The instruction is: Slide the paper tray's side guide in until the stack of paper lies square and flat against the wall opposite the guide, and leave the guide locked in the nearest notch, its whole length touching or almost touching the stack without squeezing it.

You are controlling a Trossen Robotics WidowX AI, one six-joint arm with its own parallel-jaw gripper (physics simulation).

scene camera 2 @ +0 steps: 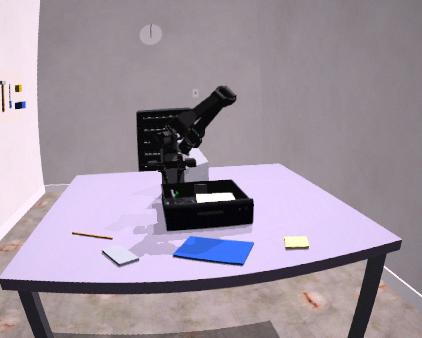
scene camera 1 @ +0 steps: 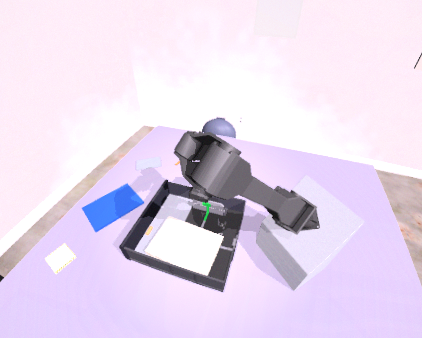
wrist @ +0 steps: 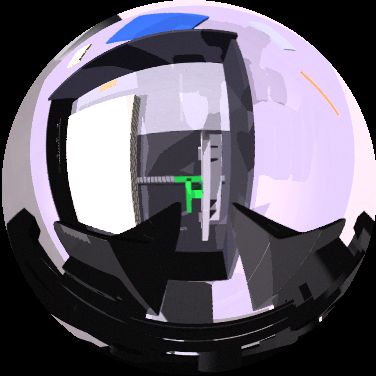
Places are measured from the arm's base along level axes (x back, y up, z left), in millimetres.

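Pixels of known places: gripper, fingertip midpoint: (scene camera 2: pixel 172 186) (wrist: pixel 205 208); arm's base, link origin: (scene camera 2: pixel 182 149) (scene camera 1: pixel 305 218).
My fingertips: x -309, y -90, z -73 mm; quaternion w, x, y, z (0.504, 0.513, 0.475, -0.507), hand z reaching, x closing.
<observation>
Ahead of a thing's pixels: the offset from my fingertips to its top centre.
The black paper tray @(dx -29, dy -11, dz +109 mm) (scene camera 1: pixel 175 271) (scene camera 2: pixel 232 218) (wrist: pixel 242 125) holds a white paper stack @(dx -21, dy -65, dz +165 mm) (scene camera 1: pixel 185 245) (scene camera 2: pixel 215 197) (wrist: pixel 100 165) near the wall opposite the guide; whether it touches that wall is unclear. The grey side guide @(dx +2, dy -25, dz +7 mm) (scene camera 1: pixel 217 207) (wrist: pixel 212 185) stands upright near the other side wall, with a wide gap to the stack. Its green latch (scene camera 1: pixel 206 212) (scene camera 2: pixel 175 193) (wrist: pixel 189 197) faces the stack. My gripper (wrist: pixel 205 208) is partly open and empty over the guide's side of the tray. In the wrist view its fingertips lie on either side of the guide's line. The arm hides the fingertips in scene camera 1.
A large grey box (scene camera 1: pixel 325 225) (scene camera 2: pixel 197 167) stands beside the tray, below the arm's upper links. A blue folder @(dx -379, dy -98, dz +88 mm) (scene camera 1: pixel 112 207) (scene camera 2: pixel 215 251) (wrist: pixel 157 26), a yellow pad @(dx -408, dy -95, dz +345 mm) (scene camera 1: pixel 60 258) (scene camera 2: pixel 296 242), a pale pad @(dx -379, dy -96, dz -201 mm) (scene camera 1: pixel 148 163) (scene camera 2: pixel 120 255) and an orange pencil @(dx -218, dy -99, dz -316 mm) (scene camera 2: pixel 92 235) (wrist: pixel 322 92) lie outside the tray.
</observation>
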